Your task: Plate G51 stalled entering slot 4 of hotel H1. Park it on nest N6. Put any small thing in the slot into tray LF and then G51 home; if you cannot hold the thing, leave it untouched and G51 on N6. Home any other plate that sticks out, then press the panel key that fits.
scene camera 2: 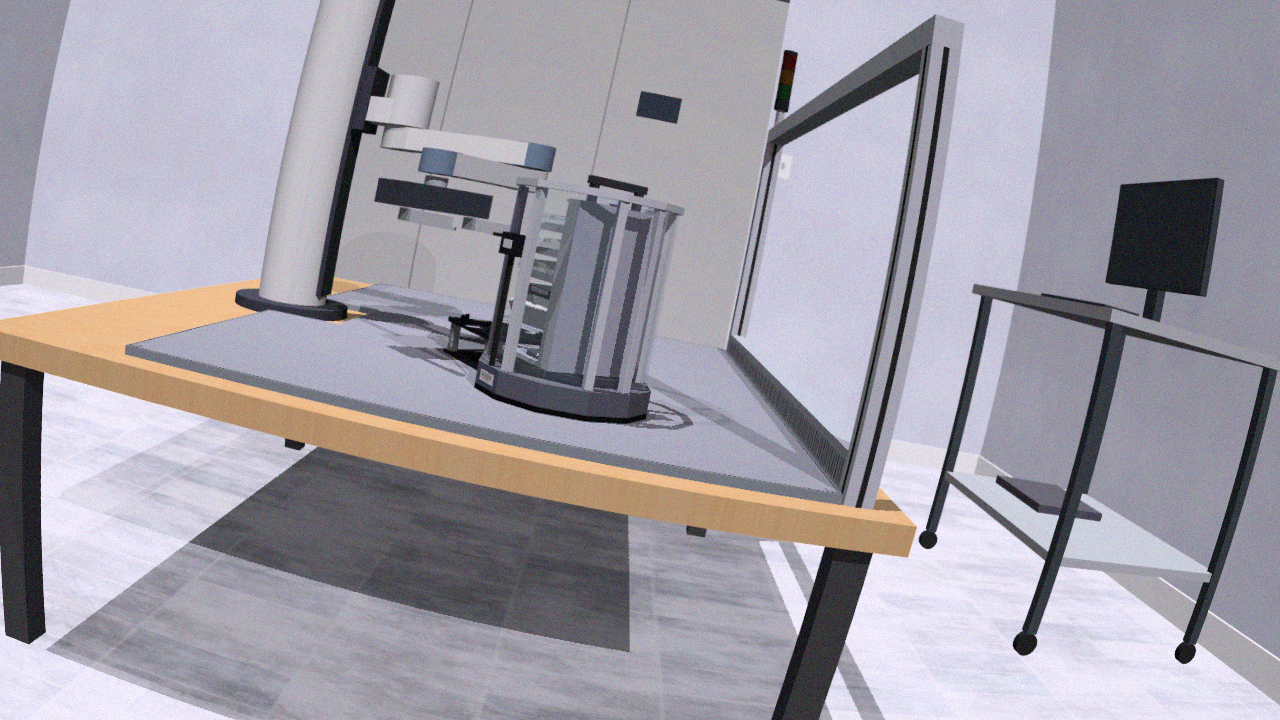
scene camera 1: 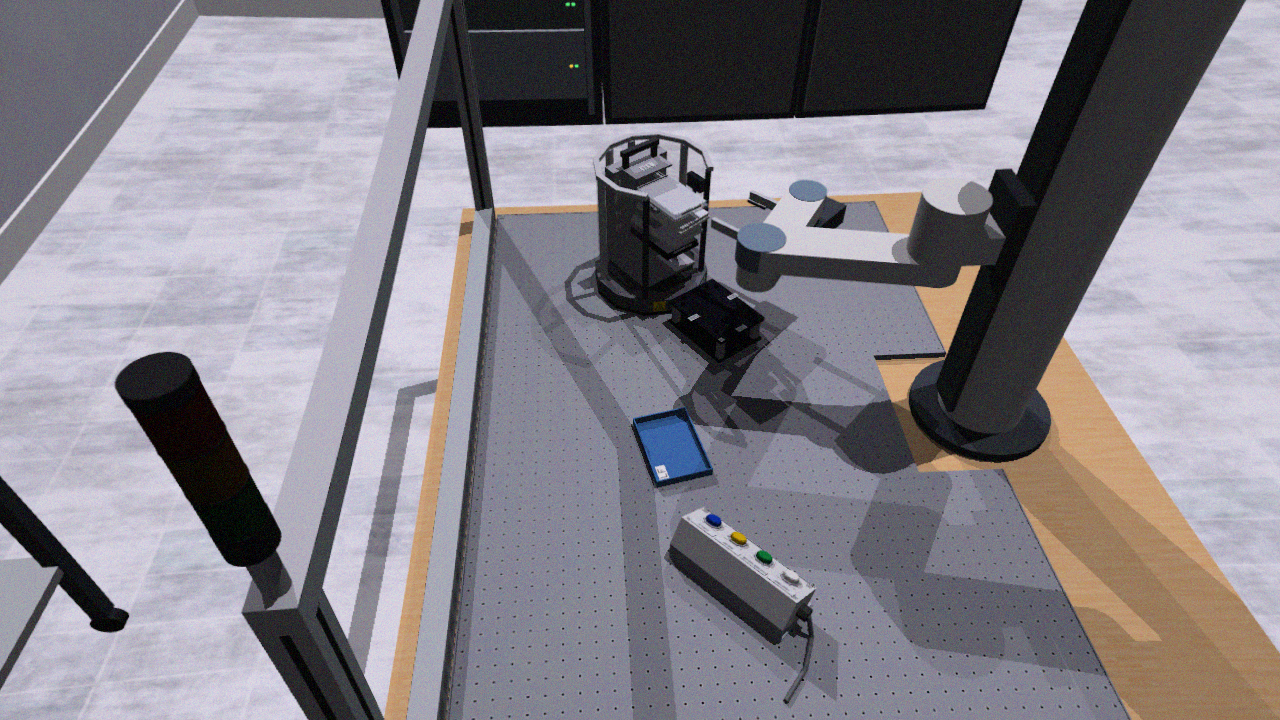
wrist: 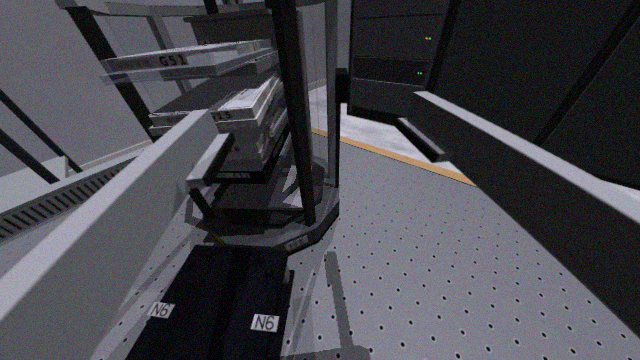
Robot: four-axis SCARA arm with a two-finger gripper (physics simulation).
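Pixels of known places: gripper, fingertip midpoint: (scene camera 2: 485,228) (scene camera 1: 731,208) (wrist: 315,115); arm's base at its link origin: (scene camera 2: 290,308) (scene camera 1: 976,410).
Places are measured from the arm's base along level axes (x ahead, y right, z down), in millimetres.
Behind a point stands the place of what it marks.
Observation:
Plate G51 (wrist: 172,61) {x 516, y 335, z -265 mm} (scene camera 1: 673,197) {x 561, y 366, z -270 mm} is pale and sticks out of the open side of hotel H1 (scene camera 1: 615,223) {x 679, y 343, z -228 mm} (scene camera 2: 559,398) {x 603, y 550, z -37 mm}. Below it in the wrist view, a plate (wrist: 231,116) {x 500, y 352, z -228 mm} whose label reads partly "15" is half hidden by my left finger. Other plate edges overlap there; I cannot tell how far they stick out. No small thing can be made out in the slot. My gripper (wrist: 315,115) {x 438, y 375, z -233 mm} (scene camera 1: 735,212) {x 438, y 375, z -233 mm} (scene camera 2: 460,222) {x 438, y 375, z -233 mm} is open and empty, beside the hotel. Black nest N6 (wrist: 220,295) {x 490, y 270, z -73 mm} (scene camera 1: 716,315) {x 478, y 227, z -73 mm} bears no plate. Blue tray LF (scene camera 1: 673,447) {x 594, y -70, z -15 mm} shows no thing inside.
The key panel (scene camera 1: 733,582) {x 533, y -381, z -63 mm} has blue (scene camera 1: 713,519) {x 552, y -279, z -84 mm}, yellow (scene camera 1: 738,538) {x 517, y -317, z -85 mm}, green (scene camera 1: 764,557) {x 482, y -353, z -85 mm} and white (scene camera 1: 791,578) {x 448, y -392, z -86 mm} keys. The arm column (scene camera 1: 1011,313) {x 51, y -55, z -301 mm} (scene camera 2: 308,179) {x 18, y 73, z -265 mm} stands at the board's edge. A framed guard (scene camera 1: 478,358) {x 964, y 155, z -48 mm} (scene camera 2: 904,268) {x 973, y 700, z -293 mm} runs along the opposite side.

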